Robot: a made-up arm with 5 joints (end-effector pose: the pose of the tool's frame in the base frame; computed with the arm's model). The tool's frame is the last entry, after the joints.
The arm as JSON. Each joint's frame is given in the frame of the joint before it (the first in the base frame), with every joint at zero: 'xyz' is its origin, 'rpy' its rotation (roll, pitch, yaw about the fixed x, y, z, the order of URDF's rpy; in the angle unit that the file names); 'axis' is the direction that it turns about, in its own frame. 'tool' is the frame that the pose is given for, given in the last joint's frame.
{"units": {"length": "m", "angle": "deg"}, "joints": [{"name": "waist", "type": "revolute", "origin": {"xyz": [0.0, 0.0, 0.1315], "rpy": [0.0, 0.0, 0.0]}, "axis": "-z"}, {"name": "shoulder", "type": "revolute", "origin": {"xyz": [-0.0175, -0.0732, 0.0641], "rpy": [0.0, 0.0, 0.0]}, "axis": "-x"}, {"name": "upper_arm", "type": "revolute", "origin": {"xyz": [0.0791, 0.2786, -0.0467], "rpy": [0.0, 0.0, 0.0]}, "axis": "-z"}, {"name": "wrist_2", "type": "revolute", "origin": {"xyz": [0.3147, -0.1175, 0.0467], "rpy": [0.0, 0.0, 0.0]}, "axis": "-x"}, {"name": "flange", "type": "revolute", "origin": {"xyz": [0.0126, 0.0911, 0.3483], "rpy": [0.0, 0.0, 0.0]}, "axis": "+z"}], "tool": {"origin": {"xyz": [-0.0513, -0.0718, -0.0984], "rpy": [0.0, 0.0, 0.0]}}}
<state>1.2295 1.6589 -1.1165 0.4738 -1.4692</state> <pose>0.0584 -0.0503 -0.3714 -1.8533 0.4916 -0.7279</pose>
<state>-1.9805 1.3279 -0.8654 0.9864 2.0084</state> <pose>-0.2411 0.1453 -0.4460 1.9847 -0.1980 -0.3891</pose>
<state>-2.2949 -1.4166 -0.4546 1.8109 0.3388</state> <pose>-0.2389 0.1616 0.7020 0.2182 -0.7736 2.5120</pose>
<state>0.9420 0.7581 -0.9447 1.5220 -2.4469</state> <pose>0.2925 0.0453 -0.3524 -1.2164 -1.7339 -1.0787</pose>
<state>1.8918 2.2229 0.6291 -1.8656 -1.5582</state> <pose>0.0784 -0.0615 0.3109 0.6653 0.7628 2.9649</pose>
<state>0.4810 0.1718 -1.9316 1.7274 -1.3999</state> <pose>0.0546 0.3813 -0.0495 -0.3577 -1.6292 0.1759</pose>
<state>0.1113 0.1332 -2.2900 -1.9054 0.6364</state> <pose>0.1853 0.6524 0.0161 1.6900 1.7602 1.5373</pose>
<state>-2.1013 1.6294 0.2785 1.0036 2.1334</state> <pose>-0.2276 0.4454 -0.1060 2.9813 0.0850 -0.8750</pose>
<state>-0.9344 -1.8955 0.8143 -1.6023 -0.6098</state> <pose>0.0373 -0.0765 0.0341 -1.7976 -1.9894 1.2225</pose>
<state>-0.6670 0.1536 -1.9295 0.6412 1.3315</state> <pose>-0.4475 0.3717 0.2842 0.6952 0.2944 -2.2227</pose>
